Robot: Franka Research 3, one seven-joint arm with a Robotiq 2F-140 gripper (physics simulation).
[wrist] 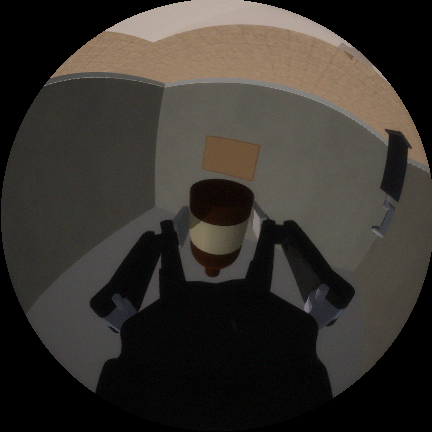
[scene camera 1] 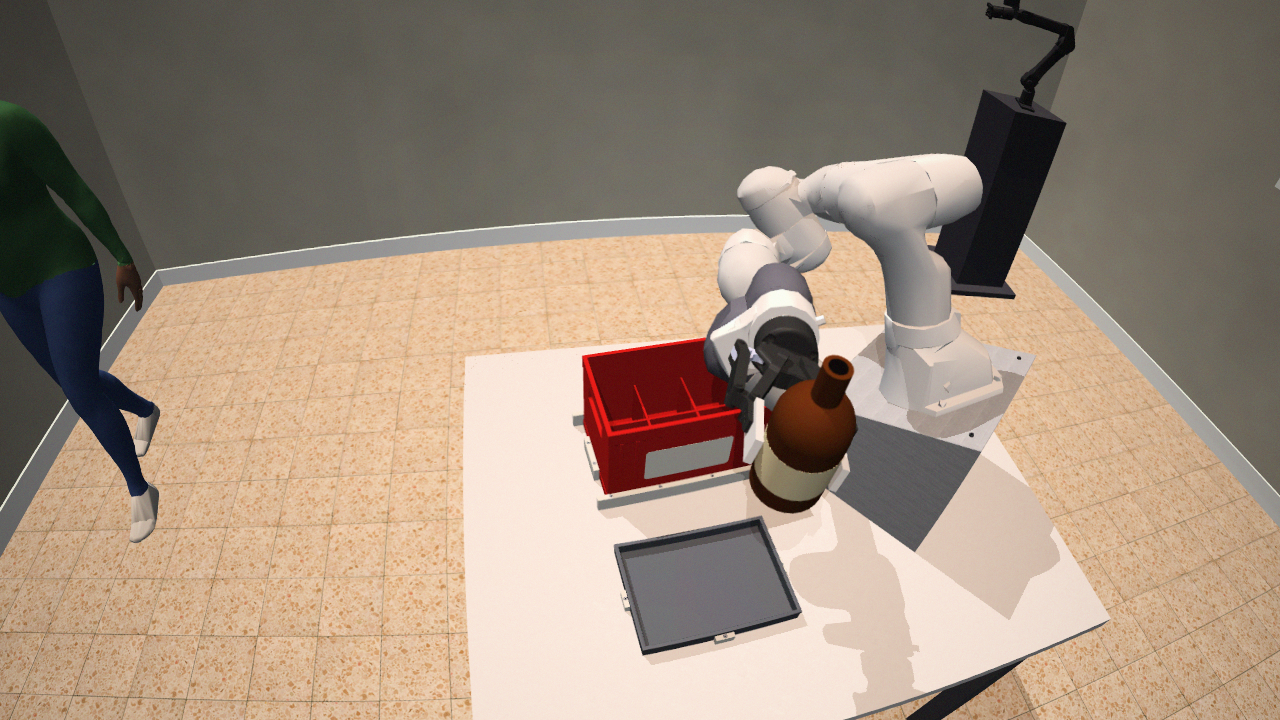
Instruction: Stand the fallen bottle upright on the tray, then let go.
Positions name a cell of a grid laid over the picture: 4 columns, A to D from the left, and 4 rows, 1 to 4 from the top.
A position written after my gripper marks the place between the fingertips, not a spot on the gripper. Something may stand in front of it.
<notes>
I see my gripper (scene camera 1: C3) and a brown bottle (scene camera 1: C3).
The brown bottle also shows in the wrist view (wrist: C2). My gripper shows as well in the wrist view (wrist: C2).
</notes>
